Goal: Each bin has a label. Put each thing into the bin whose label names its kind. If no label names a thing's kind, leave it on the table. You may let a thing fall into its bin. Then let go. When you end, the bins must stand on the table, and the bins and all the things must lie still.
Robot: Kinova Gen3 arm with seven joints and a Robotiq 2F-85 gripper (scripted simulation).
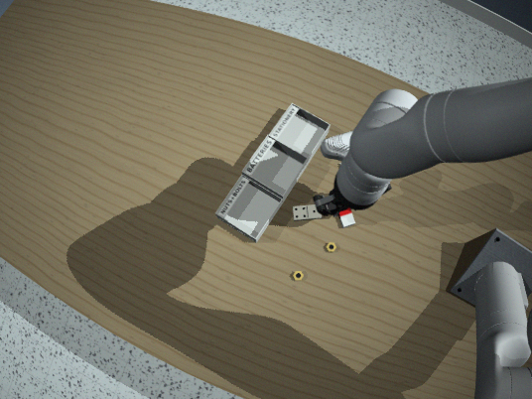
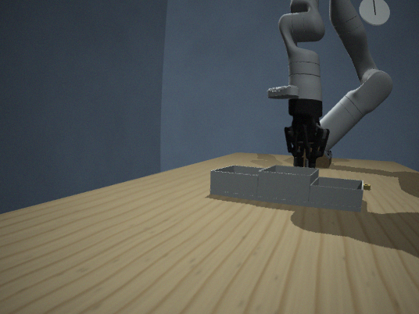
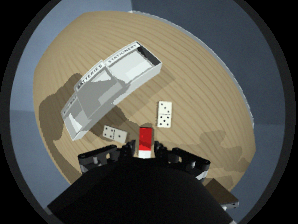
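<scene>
Now: hand 30 mm above the white eraser.
</scene>
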